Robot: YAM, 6 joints.
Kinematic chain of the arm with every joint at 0, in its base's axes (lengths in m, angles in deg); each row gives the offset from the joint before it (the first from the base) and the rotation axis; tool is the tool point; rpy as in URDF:
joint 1: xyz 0 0 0.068 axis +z
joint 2: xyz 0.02 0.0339 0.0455 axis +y
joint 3: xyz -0.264 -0.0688 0 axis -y
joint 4: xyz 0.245 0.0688 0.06 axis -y
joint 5: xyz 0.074 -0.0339 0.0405 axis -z
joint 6: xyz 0.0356 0 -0.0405 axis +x
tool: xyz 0 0 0 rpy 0 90 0
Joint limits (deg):
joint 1: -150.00..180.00
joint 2: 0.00..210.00
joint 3: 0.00..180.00
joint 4: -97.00..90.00
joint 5: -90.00..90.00
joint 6: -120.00..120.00
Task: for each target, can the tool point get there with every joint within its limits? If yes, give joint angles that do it. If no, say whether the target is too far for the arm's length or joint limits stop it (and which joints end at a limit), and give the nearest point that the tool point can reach.
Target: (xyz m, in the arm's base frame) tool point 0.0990 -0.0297 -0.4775
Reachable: no: joint limits stop it (at a limit: joint 2) | nearest point 0.1336 -0.0401 -0.3635 | short by 0.120 m
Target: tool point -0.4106 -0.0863 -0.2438
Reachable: no: joint limits stop it (at a limit: joint 1) | nearest point -0.4106 -0.0356 -0.2438 | short by 0.051 m
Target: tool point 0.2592 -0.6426 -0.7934
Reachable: no: too far | nearest point 0.1603 -0.3975 -0.3324 | short by 0.531 m
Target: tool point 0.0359 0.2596 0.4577
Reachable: yes | joints 81.64 73.04 90.22 -37.49 -3.52 -55.95
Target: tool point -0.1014 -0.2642 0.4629
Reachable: yes | joints -110.14 79.03 97.54 -42.47 6.85 30.42
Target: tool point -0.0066 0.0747 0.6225
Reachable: yes | joints -107.22 43.10 97.16 31.02 53.01 15.54
